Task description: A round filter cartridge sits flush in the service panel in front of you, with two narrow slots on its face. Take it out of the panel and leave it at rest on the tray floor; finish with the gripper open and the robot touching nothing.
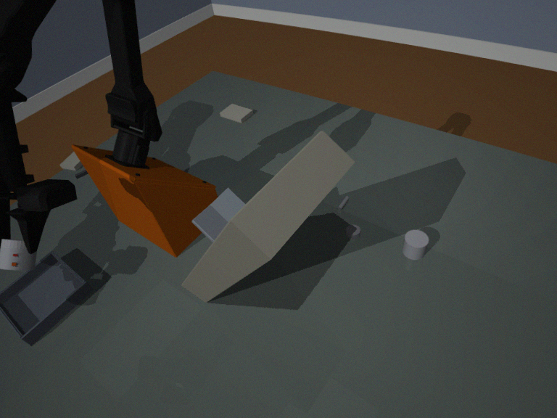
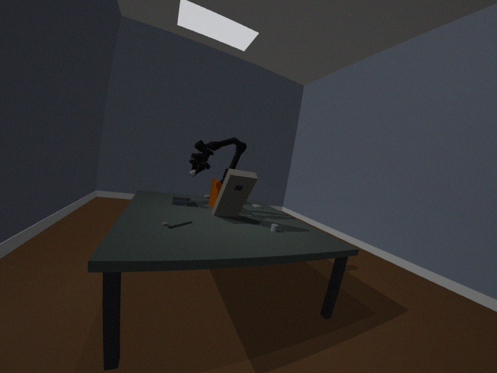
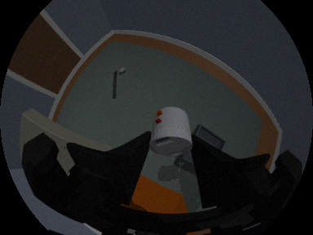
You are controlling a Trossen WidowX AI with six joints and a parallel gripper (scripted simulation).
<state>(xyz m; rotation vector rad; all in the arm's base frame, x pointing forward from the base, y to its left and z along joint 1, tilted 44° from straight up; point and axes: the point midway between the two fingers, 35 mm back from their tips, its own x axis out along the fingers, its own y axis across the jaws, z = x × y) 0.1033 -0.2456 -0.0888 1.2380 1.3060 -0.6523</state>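
Now: gripper tip 18 cm past the dark tray, 2 cm to the left of it and 25 cm above it. The rest, counted from my gripper tip: beige service panel: 21 cm ahead, 24 cm to the left, 8 cm below; pin: 24 cm ahead, 51 cm to the left, 26 cm below; round filter cartridge: right at my gripper tip.
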